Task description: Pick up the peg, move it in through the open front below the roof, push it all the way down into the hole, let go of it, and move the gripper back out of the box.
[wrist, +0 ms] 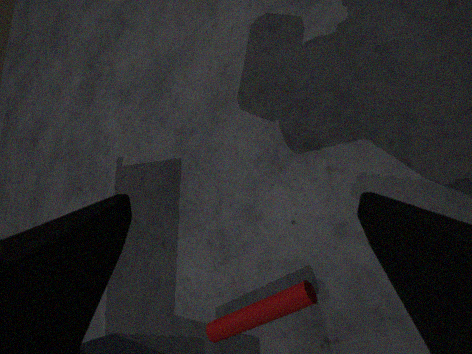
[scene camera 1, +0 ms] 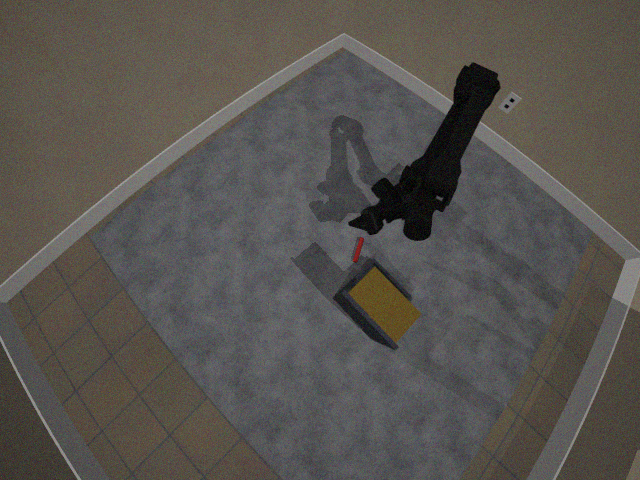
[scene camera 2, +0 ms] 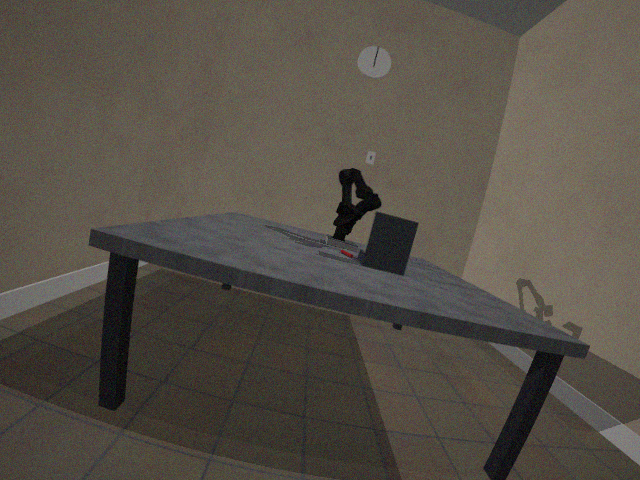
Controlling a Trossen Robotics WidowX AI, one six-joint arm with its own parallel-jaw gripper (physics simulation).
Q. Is my gripper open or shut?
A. Open.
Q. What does the red peg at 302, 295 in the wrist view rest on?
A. The table.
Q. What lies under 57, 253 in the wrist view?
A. My gripper.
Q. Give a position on a dark box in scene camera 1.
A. At 380, 306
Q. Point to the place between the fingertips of my gripper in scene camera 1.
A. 356, 218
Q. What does my gripper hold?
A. Nothing.
